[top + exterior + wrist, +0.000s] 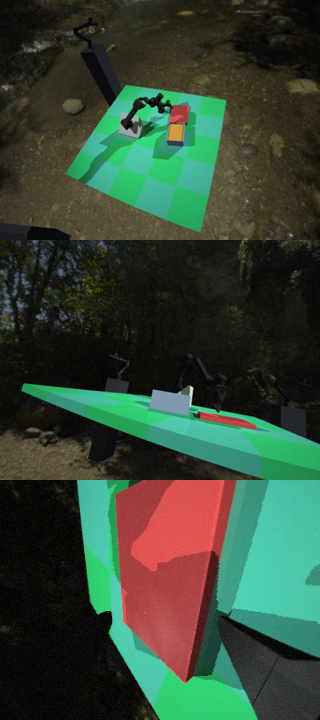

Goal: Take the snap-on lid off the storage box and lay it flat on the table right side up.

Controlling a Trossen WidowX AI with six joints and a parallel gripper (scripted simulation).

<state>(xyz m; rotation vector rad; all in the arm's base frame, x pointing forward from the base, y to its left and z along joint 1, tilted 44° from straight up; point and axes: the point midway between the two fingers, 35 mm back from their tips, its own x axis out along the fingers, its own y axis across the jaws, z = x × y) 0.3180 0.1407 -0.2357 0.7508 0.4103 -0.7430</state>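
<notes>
Right now my gripper tip is 9 cm short of the red lid and 5 cm above it. Round my gripper tip: storage box (11 cm ahead, 27 cm to the right, 1 cm below).
</notes>
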